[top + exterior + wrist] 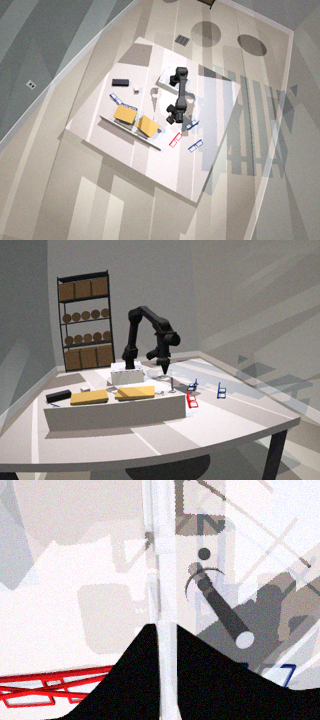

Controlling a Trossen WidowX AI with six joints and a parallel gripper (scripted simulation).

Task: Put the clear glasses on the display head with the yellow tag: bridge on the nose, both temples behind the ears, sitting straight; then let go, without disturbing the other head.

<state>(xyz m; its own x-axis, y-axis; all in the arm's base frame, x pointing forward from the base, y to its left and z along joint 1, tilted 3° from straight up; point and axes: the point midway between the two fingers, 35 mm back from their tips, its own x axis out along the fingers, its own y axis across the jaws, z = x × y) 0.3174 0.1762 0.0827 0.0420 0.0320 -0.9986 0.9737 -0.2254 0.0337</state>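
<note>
Now: gripper tip 50 mm past the metal post, 40 mm to the right of it and 100 mm above it. Also, from my gripper tip: long white panel (290 mm ahead, 270 mm to the right, 70 mm below); cream cube (110 mm behind, 460 mm to the right, 90 mm below); dark box (90 mm behind, 640 mm to the right, 100 mm below).
</note>
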